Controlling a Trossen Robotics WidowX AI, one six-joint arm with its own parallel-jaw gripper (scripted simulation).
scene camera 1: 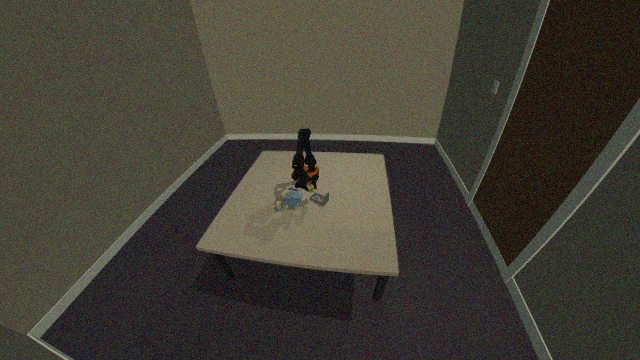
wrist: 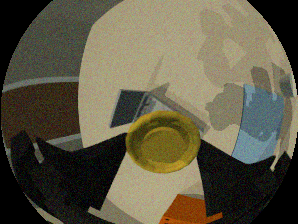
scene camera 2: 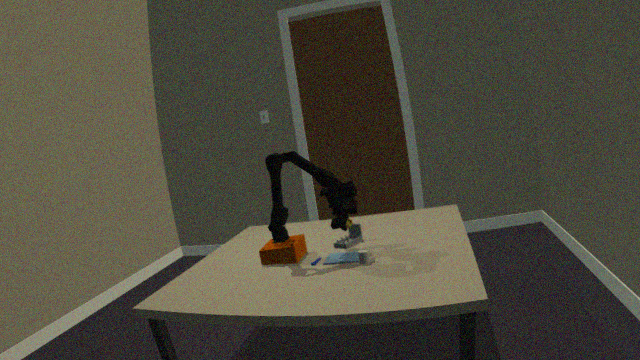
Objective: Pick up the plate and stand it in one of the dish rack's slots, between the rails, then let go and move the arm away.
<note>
My gripper holds a yellow plate. Further things: a light blue mat.
</note>
